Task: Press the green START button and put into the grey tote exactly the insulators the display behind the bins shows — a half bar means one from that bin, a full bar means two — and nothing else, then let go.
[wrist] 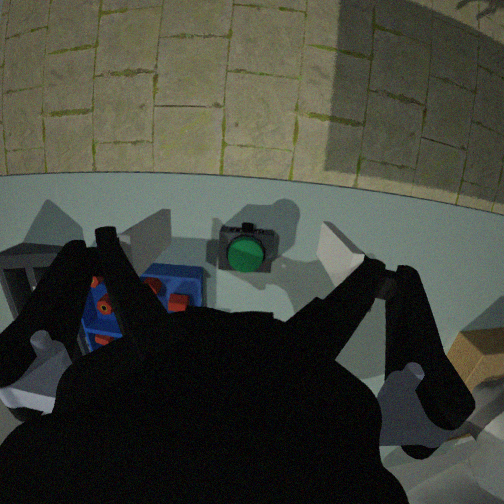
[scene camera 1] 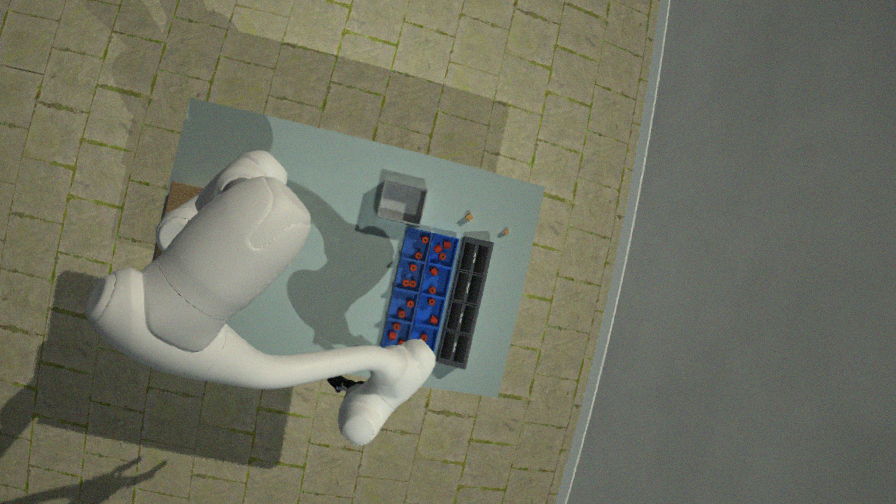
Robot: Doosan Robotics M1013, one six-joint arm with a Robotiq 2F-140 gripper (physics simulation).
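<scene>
The green START button (wrist: 245, 254) sits in a dark housing on the table near its edge, seen in the wrist view. My gripper (wrist: 242, 240) hangs above it with fingers spread wide and empty; in the scene view only a bit of the black gripper (scene camera 1: 343, 383) shows under the wrist. Blue bins (scene camera 1: 418, 287) hold red insulators; a corner of them shows in the wrist view (wrist: 170, 290). The dark display rack (scene camera 1: 464, 300) stands beside the bins, and all its cells look dark. The grey tote (scene camera 1: 401, 200) stands beyond the bins' far end.
Two small orange objects (scene camera 1: 464, 217) (scene camera 1: 505, 231) lie on the table near the tote. A brown box (wrist: 480, 350) sits at the right in the wrist view. The table edge runs just past the button, with paved floor beyond.
</scene>
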